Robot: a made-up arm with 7 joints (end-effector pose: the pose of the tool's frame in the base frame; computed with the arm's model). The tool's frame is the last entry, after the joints.
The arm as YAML. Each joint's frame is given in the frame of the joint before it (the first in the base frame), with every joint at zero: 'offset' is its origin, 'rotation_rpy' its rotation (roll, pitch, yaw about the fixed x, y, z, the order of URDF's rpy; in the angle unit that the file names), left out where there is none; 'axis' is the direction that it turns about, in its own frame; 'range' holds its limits. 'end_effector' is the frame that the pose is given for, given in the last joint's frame.
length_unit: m
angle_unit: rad
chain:
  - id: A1
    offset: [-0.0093, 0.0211, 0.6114]
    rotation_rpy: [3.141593, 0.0, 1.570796]
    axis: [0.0, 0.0, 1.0]
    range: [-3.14, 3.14]
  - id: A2
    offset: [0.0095, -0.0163, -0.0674]
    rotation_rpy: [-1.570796, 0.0, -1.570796]
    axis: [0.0, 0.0, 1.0]
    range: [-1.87, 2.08]
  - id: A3
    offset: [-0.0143, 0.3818, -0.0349]
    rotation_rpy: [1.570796, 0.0, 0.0]
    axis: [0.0, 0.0, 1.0]
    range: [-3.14, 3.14]
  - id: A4
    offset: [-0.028, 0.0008, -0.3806]
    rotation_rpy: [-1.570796, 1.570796, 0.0]
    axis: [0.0, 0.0, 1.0]
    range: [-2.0, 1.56]
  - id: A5
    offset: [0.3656, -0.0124, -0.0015]
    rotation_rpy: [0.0, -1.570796, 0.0]
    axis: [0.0, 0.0, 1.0]
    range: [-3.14, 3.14]
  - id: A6
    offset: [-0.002, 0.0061, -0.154]
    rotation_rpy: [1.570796, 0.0, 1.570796]
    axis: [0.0, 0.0, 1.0]
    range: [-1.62, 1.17]
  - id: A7
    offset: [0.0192, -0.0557, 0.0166]
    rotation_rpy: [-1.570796, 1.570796, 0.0]
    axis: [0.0, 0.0, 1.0]
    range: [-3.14, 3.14]
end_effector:
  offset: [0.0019, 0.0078, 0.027]
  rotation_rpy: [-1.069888, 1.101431, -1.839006]
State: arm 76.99 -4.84 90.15 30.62 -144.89 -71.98 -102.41
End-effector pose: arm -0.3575 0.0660 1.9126 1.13 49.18 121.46
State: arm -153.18 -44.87 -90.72 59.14 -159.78 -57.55 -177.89
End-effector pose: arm 0.4435 -0.7391 1.4486 -39.45 90.92 148.54
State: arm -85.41 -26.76 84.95 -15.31 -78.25 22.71 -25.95
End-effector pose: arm -0.1608 -0.5322 1.8364 -92.31 -77.48 -115.35
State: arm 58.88 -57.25 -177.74 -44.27 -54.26 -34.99 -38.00
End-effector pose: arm -0.4465 0.6579 1.6206 -6.58 -79.55 -24.43
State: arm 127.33 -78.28 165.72 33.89 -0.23 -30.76 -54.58
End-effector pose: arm 0.6755 1.1056 0.6298 -122.47 -104.78 12.49
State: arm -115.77 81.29 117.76 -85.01 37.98 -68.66 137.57
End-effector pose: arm -0.7489 0.5727 0.5249 -46.93 59.70 -39.91
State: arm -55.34 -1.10 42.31 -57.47 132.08 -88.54 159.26
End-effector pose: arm -0.4145 -0.1047 1.7429 96.50 61.06 57.98
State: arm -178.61 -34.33 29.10 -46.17 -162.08 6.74 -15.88
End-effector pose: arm 0.9039 -0.1624 1.4135 117.08 -15.30 -37.37
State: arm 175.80 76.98 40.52 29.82 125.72 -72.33 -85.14
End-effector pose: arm -1.2665 0.1452 0.7150 -84.25 39.17 92.07
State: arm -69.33 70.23 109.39 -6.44 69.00 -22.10 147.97
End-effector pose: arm 0.4252 1.1674 1.1131 102.62 118.72 -10.99
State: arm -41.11 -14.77 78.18 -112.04 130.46 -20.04 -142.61
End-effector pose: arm -0.4927 0.1832 1.1712 -11.19 -62.79 102.13
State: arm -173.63 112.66 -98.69 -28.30 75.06 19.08 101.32
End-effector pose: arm -1.0830 0.3737 0.1309 -28.90 46.79 95.04
